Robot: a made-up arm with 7 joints. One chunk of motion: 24 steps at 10 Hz.
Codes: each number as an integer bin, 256 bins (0 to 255) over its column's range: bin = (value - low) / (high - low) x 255, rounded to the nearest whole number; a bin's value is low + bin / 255 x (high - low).
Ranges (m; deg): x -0.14..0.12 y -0.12..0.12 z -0.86..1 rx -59..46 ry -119..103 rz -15..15
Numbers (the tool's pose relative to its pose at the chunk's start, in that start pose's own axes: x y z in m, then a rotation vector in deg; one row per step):
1: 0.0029 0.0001 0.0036 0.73 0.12 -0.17
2: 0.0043 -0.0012 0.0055 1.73 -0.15 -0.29
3: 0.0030 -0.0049 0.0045 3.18 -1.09 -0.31
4: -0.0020 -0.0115 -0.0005 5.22 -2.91 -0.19
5: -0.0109 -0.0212 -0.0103 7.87 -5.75 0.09
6: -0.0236 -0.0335 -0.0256 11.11 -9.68 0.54
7: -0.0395 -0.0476 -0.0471 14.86 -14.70 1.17
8: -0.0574 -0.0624 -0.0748 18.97 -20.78 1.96
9: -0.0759 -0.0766 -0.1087 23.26 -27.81 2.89
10: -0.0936 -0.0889 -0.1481 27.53 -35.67 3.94
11: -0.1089 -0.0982 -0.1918 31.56 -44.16 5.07
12: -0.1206 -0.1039 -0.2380 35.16 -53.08 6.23
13: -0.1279 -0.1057 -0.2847 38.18 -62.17 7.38
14: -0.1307 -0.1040 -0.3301 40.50 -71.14 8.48
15: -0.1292 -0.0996 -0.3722 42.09 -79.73 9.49
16: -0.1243 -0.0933 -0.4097 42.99 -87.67 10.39
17: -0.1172 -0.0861 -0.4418 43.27 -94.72 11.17
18: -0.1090 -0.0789 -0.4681 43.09 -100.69 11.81
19: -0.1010 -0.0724 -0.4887 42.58 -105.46 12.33
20: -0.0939 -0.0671 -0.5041 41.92 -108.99 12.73
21: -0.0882 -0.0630 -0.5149 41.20 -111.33 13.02
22: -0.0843 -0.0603 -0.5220 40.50 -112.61 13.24
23: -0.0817 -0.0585 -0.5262 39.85 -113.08 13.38
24: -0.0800 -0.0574 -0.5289 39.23 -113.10 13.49
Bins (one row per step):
1: 140 128 118 145 137 126
2: 142 126 119 147 137 125
3: 140 122 119 151 135 125
4: 135 115 118 156 133 126
5: 127 105 116 162 130 128
6: 114 92 114 170 126 132
7: 99 77 111 179 120 137
8: 81 61 108 189 113 144
9: 63 46 103 200 105 152
10: 46 33 98 210 96 161
11: 31 23 92 220 86 171
12: 19 17 85 229 76 180
13: 12 15 79 236 65 190
14: 9 17 73 242 55 200
15: 11 22 67 246 45 208
16: 15 28 62 248 36 216
17: 22 36 57 248 28 222
18: 30 44 54 248 21 228
19: 38 51 51 247 16 232
20: 45 56 49 245 11 236
21: 51 61 47 243 9 238
22: 55 63 46 242 7 240
23: 57 65 46 240 7 241
24: 59 67 45 239 7 242

